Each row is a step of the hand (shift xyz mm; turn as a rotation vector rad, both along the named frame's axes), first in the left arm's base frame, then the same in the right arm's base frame.
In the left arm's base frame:
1: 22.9 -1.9 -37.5 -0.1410 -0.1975 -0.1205
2: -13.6 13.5 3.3 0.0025 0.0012 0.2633
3: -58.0 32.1 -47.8 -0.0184 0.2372 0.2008
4: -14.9 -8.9 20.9 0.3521 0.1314 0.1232
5: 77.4 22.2 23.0 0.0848 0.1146 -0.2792
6: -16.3 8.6 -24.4 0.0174 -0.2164 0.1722
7: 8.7 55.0 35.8 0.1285 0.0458 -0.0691
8: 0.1 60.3 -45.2 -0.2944 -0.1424 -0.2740
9: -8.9 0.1 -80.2 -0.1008 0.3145 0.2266
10: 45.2 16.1 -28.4 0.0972 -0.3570 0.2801
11: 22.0 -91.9 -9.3 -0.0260 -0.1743 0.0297
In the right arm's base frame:
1: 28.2 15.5 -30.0 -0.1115 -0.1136 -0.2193
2: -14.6 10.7 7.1 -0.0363 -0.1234 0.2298
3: -51.9 52.3 -35.4 -0.0598 0.1146 0.2832
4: -17.3 -17.3 11.7 0.3230 0.0489 0.2230
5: 71.9 6.8 42.3 0.1189 0.2308 -0.1757
6: -13.0 19.5 -19.7 0.0030 -0.2724 0.0506
7: 0.5 31.3 58.3 0.1347 0.0698 -0.0188
8: 3.7 74.5 -10.9 -0.2432 0.0112 -0.3503
9: 3.0 38.2 -71.0 -0.1490 0.1725 0.3293
10: 48.0 26.5 -10.2 0.0731 -0.4492 0.0905
11: 27.8 -77.1 -47.9 -0.0211 -0.1670 -0.0601

